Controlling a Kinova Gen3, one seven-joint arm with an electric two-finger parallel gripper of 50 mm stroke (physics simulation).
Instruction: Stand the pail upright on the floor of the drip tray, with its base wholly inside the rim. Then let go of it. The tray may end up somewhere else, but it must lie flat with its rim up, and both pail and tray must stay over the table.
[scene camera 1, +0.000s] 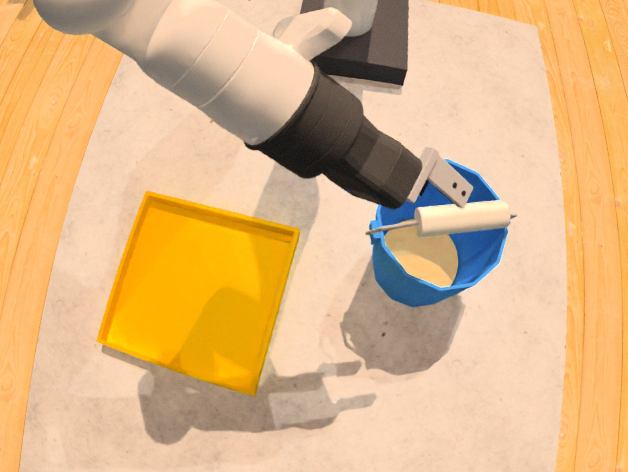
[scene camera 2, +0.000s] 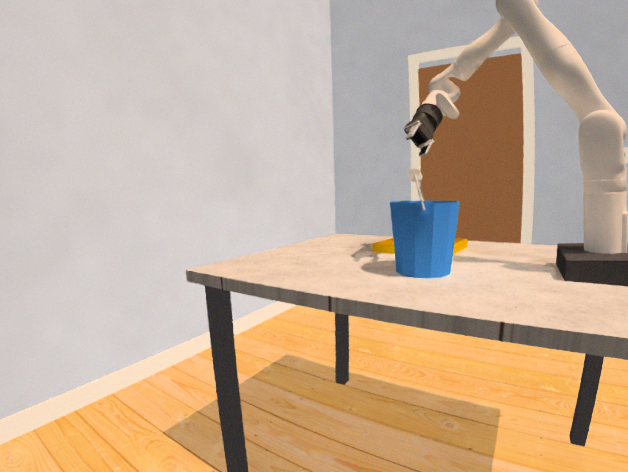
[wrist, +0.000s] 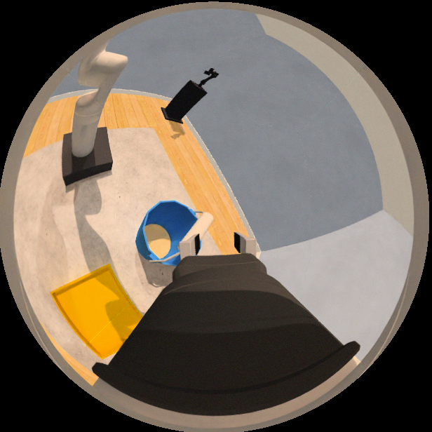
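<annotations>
My gripper: visible in scene camera 1, wrist view, scene camera 2 (415, 146). Gripper (scene camera 1: 435, 169), (wrist: 242, 247): same spot.
</annotations>
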